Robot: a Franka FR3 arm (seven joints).
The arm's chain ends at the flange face. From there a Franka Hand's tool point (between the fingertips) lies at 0.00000 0.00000 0.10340 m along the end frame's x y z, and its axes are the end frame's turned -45 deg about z.
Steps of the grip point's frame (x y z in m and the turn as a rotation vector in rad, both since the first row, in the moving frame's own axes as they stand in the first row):
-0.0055 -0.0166 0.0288 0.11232 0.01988 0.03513
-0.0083 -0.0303 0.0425 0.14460 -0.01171 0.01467
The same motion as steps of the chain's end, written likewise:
-0.0091 0.0019 0.0295 0.09348 -0.06536 0.03513
-0.0160 -0.0058 0.0436 0.09397 -0.11053 0.01467

